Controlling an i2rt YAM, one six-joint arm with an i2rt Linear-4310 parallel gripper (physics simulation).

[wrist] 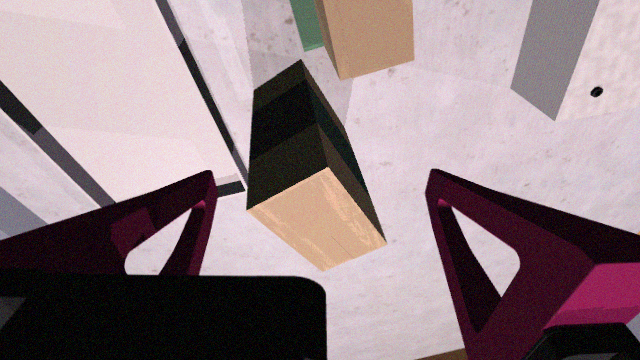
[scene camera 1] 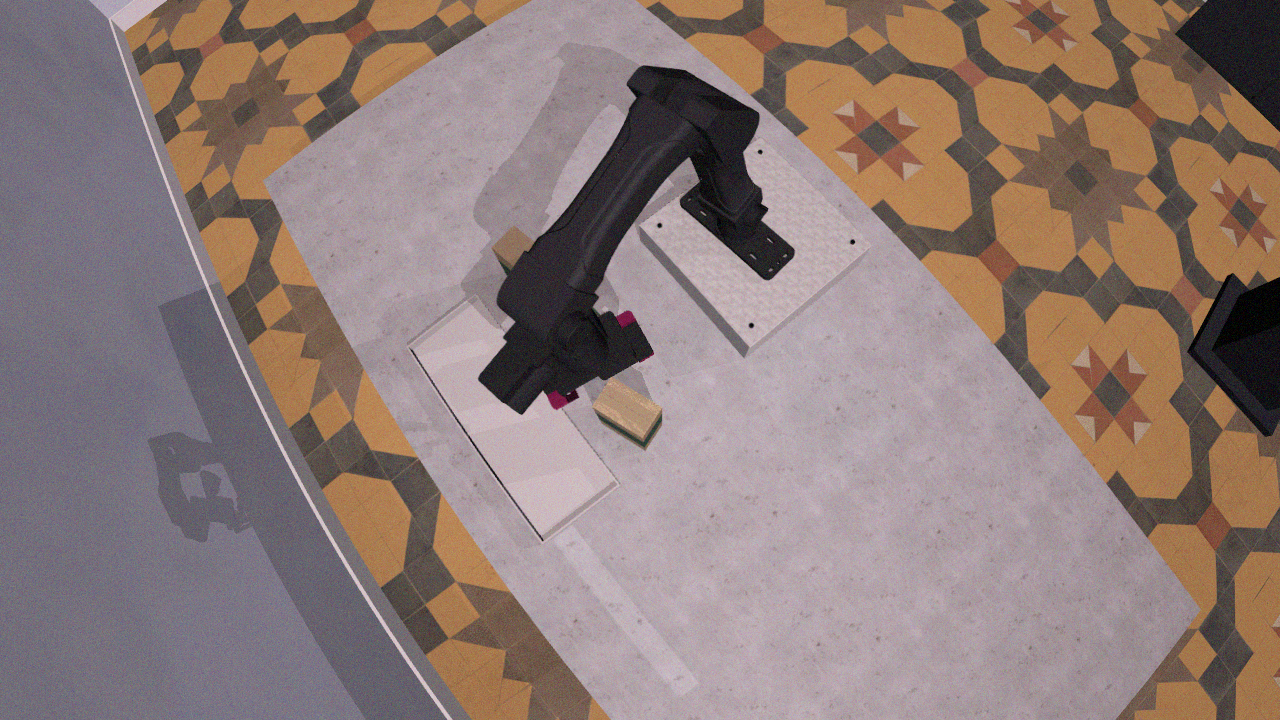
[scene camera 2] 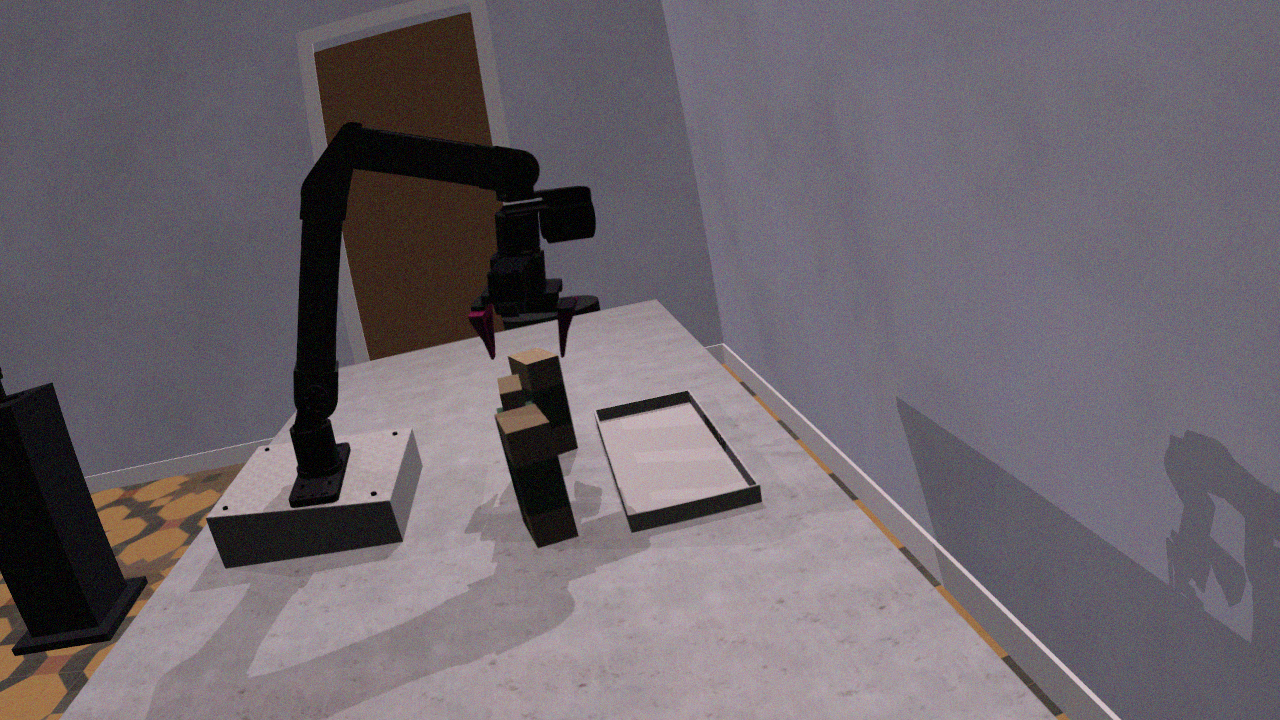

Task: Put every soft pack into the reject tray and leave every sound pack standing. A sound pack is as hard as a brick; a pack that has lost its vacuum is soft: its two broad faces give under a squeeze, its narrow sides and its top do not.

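Places are measured from the arm's base along level axes (x right, y back, z down), in millimetres.
Pixels of known places: gripper, fingertip midpoint: [wrist: 321,181] [scene camera 1: 607,375] [scene camera 2: 527,357]; arm's base, link origin: [scene camera 1: 736,228] [scene camera 2: 322,476].
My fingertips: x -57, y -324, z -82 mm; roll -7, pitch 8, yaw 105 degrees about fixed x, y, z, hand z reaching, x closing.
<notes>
For each thing: its middle in the pictures, then the offset to it from my fingertips. Level surfaces: height alone.
- near-door-side pack, body centre: [wrist: 310,155] [scene camera 2: 542,402] [scene camera 1: 629,416] dz +80, dx -47, dy -9 mm
- middle pack, body centre: [scene camera 2: 509,391] dz +20, dx +77, dy +38 mm
- third pack, body centre: [scene camera 2: 535,475] [scene camera 1: 529,270] dz +80, dx +233, dy +35 mm
- white reject tray, body centre: [scene camera 2: 665,449] [scene camera 1: 506,414] dz +139, dx +100, dy -144 mm
- grey table, surface height: dz +150 mm
Three tan packs with green bands stand upright in a row beside the tray. The near-door-side pack [scene camera 1: 628,413] [scene camera 2: 537,357] [wrist: 320,217] shows below the fingers in the wrist view. The middle pack [scene camera 2: 510,386] [wrist: 370,35] is hidden under the arm in scene view 1. The third pack [scene camera 1: 514,248] [scene camera 2: 523,422] is partly covered by the arm in scene view 1. My gripper [scene camera 1: 597,360] [scene camera 2: 528,355] [wrist: 321,181] is open and empty, above the packs. The white reject tray [scene camera 1: 523,447] [scene camera 2: 671,461] [wrist: 125,75] holds no pack.
The arm's white base block [scene camera 1: 747,291] [scene camera 2: 304,537] [wrist: 615,65] stands across the row from the tray. The grey table [scene camera 1: 850,501] [scene camera 2: 716,617] carries everything. A wall runs past the tray side. A dark pedestal [scene camera 2: 58,519] stands on the floor beyond the base side.
</notes>
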